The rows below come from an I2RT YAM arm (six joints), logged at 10 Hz.
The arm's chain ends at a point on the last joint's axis. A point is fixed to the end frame.
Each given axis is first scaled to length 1.
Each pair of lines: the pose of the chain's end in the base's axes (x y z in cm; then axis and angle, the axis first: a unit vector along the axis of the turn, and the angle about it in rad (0 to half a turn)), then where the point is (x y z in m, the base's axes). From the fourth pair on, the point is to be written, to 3 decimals.
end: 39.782, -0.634, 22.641, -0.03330, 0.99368, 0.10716, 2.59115
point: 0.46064 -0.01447 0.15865
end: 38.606, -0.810, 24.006, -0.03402, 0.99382, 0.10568, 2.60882
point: 0.44771 -0.01634 0.17125
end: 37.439, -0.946, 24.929, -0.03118, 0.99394, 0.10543, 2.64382
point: 0.43355 -0.01782 0.17834
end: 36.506, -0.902, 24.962, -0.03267, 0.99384, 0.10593, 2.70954
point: 0.420 -0.017 0.175
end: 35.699, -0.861, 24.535, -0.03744, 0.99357, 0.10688, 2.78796
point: 0.406 -0.016 0.167
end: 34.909, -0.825, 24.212, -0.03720, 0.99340, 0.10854, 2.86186
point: 0.392 -0.015 0.160
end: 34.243, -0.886, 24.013, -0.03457, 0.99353, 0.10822, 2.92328
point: 0.380 -0.016 0.156
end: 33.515, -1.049, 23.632, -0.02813, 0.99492, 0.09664, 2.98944
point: 0.367 -0.020 0.150
